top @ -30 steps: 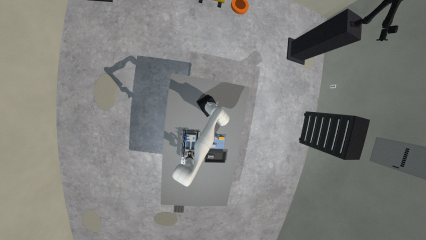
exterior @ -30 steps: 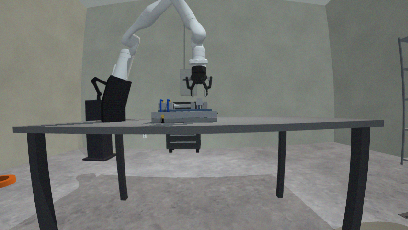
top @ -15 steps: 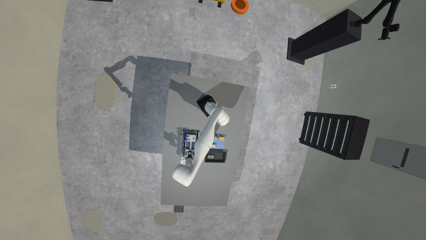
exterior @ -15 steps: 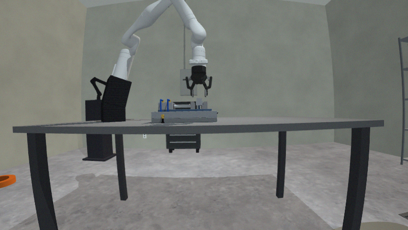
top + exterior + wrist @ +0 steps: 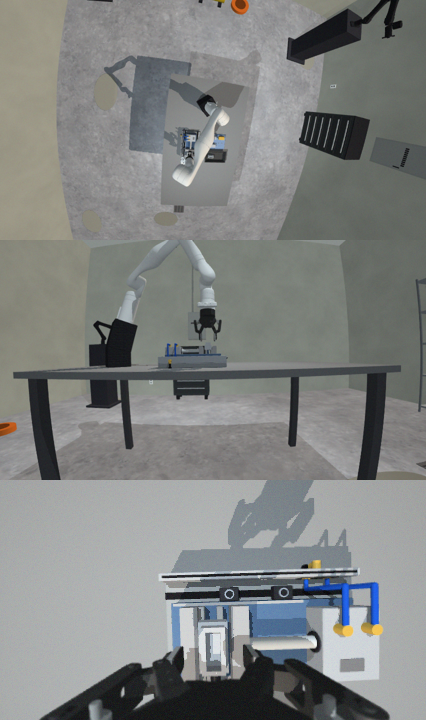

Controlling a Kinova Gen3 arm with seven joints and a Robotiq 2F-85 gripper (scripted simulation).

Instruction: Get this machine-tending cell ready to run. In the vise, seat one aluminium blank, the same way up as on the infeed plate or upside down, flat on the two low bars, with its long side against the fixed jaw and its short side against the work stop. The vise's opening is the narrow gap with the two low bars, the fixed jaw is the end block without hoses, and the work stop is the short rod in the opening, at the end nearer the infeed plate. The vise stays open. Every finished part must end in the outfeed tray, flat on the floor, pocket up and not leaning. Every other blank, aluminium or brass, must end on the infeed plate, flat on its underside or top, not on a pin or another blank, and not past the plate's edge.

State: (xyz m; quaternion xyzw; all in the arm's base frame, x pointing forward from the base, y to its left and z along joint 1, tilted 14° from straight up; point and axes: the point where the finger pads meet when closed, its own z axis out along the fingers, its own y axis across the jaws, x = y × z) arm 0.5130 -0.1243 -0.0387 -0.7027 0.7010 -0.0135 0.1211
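The white rod lies 9 cm behind my hand and 6 cm below it. From my hand the other things lie so: brass blank (33 cm to the left, 18 cm behind, 11 cm below); then vise (10 cm below, 7 cm behind).
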